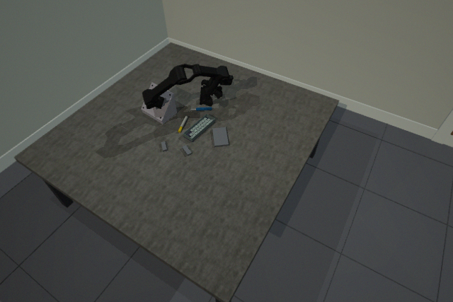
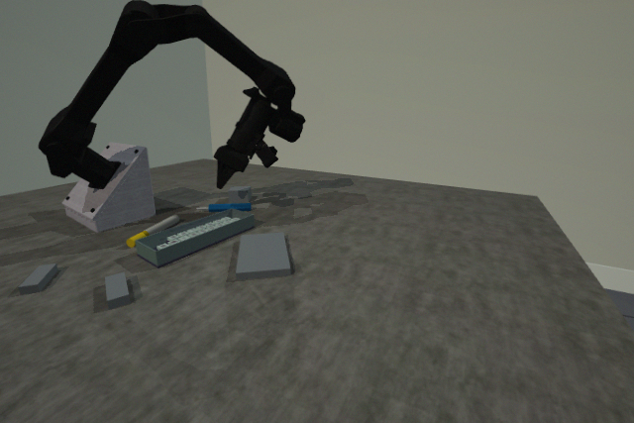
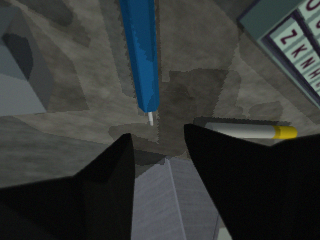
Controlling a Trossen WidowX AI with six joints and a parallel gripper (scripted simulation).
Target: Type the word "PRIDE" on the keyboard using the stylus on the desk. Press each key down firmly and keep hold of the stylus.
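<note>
Right now my gripper tip is 50 mm above the blue stylus, 10 mm to the left of it and 10 mm past it. Also, from my gripper tip: yellow-and-white pen (170 mm to the right, 50 mm below, 10 mm behind); then flat grey slab (220 mm ahead, 120 mm to the right, 50 mm below).
</note>
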